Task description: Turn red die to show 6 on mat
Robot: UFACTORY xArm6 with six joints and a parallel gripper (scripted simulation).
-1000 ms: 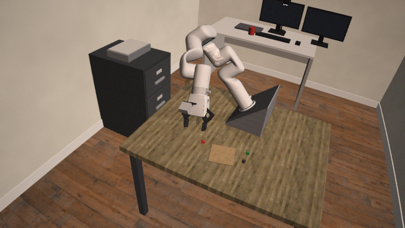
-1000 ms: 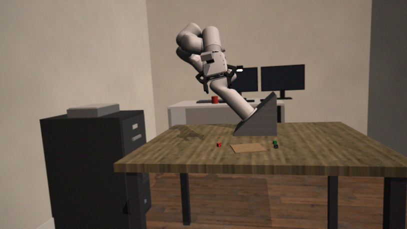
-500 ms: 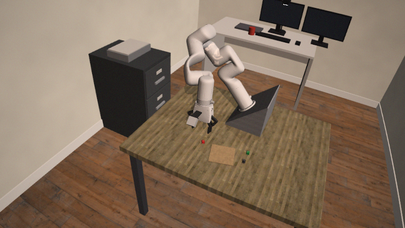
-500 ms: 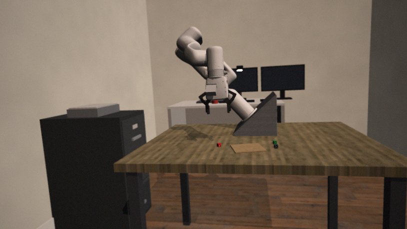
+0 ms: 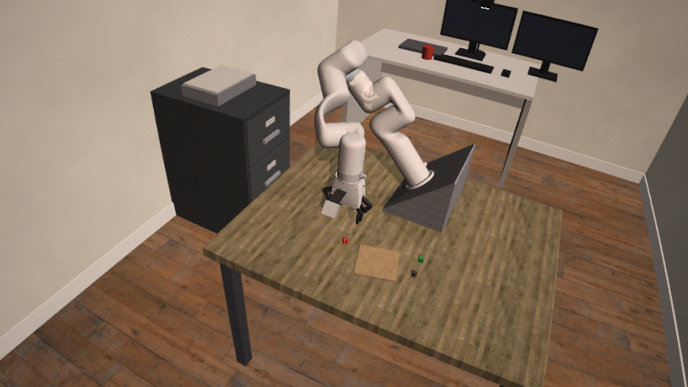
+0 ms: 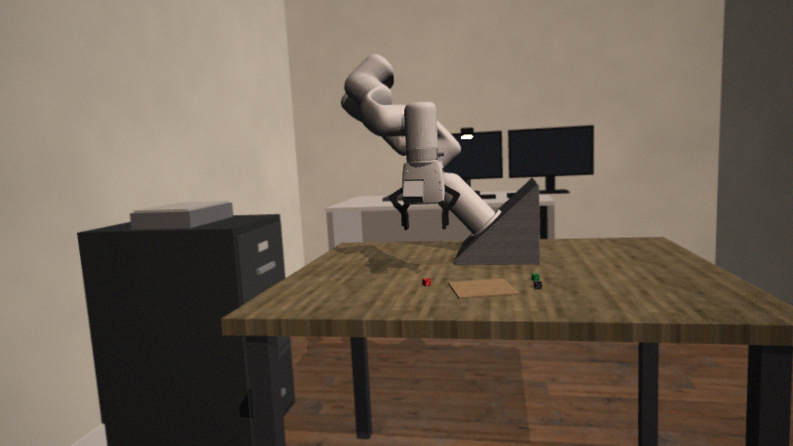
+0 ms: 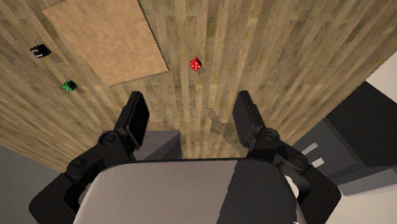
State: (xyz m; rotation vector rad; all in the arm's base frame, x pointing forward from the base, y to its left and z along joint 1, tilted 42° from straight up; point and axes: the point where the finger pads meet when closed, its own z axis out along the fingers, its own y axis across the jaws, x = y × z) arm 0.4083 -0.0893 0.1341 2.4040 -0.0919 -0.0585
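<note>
Right now my hand is 15 cm above the red die, 4 cm past it and 1 cm to the left of it. Also, from my hand: tan mat 16 cm below, 13 cm to the left; then black die 26 cm to the left, 15 cm below; then green die 26 cm to the left, 15 cm below, 7 cm behind.
</note>
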